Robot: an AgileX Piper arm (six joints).
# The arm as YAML. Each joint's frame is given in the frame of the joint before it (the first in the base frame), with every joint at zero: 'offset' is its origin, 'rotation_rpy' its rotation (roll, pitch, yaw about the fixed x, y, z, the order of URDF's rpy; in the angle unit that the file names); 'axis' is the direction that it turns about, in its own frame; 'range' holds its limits. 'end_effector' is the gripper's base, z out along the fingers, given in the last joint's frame.
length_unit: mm
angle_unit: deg
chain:
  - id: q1
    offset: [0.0, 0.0, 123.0]
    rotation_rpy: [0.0, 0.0, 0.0]
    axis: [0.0, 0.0, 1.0]
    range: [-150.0, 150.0]
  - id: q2
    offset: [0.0, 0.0, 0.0]
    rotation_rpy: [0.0, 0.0, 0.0]
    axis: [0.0, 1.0, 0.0]
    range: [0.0, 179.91]
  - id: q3
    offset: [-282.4, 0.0, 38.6]
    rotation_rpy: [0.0, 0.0, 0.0]
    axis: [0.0, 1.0, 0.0]
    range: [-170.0, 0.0]
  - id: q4
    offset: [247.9, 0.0, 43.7]
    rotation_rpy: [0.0, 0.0, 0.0]
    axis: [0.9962, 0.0, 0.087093]
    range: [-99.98, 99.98]
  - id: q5
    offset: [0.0, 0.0, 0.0]
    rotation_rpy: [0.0, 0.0, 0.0]
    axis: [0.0, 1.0, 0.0]
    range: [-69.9, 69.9]
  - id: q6
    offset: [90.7, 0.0, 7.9]
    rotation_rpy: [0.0, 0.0, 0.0]
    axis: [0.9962, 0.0, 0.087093]
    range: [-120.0, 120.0]
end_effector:
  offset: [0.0, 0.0, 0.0]
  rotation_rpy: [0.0, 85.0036, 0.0]
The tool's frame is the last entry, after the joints.
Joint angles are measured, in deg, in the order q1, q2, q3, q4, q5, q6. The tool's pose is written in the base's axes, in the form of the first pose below.
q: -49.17 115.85 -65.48 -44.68 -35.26 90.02
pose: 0.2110 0.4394 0.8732 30.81; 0.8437 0.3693 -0.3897 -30.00; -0.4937 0.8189 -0.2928 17.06; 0 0 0 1
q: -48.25 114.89 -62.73 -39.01 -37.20 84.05
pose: 0.2292 0.4286 0.8739 30.63; 0.8258 0.3896 -0.4076 -29.11; -0.5152 0.8151 -0.2647 16.98; 0 0 0 1
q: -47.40 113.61 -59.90 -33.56 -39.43 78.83
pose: 0.2566 0.4156 0.8726 30.31; 0.8066 0.4054 -0.4302 -28.24; -0.5326 0.8142 -0.2312 17.13; 0 0 0 1
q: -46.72 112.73 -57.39 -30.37 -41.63 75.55
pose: 0.2688 0.4047 0.8741 30.01; 0.7957 0.4181 -0.4383 -27.41; -0.5428 0.8133 -0.2097 17.04; 0 0 0 1
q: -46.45 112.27 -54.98 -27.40 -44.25 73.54
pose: 0.2939 0.3908 0.8723 29.54; 0.7910 0.4128 -0.4515 -26.83; -0.5366 0.8227 -0.1878 16.76; 0 0 0 1
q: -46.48 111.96 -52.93 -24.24 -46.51 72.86
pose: 0.3362 0.3771 0.8630 28.96; 0.7904 0.3853 -0.4762 -26.56; -0.5121 0.8422 -0.1685 16.50; 0 0 0 1
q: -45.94 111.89 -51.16 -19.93 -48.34 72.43
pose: 0.3880 0.3635 0.8469 28.60; 0.7895 0.3431 -0.5090 -26.22; -0.4756 0.8661 -0.1539 16.17; 0 0 0 1
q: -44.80 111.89 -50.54 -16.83 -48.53 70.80
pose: 0.4047 0.3685 0.8369 28.79; 0.7831 0.3328 -0.5253 -25.80; -0.4721 0.8680 -0.1539 16.00; 0 0 0 1
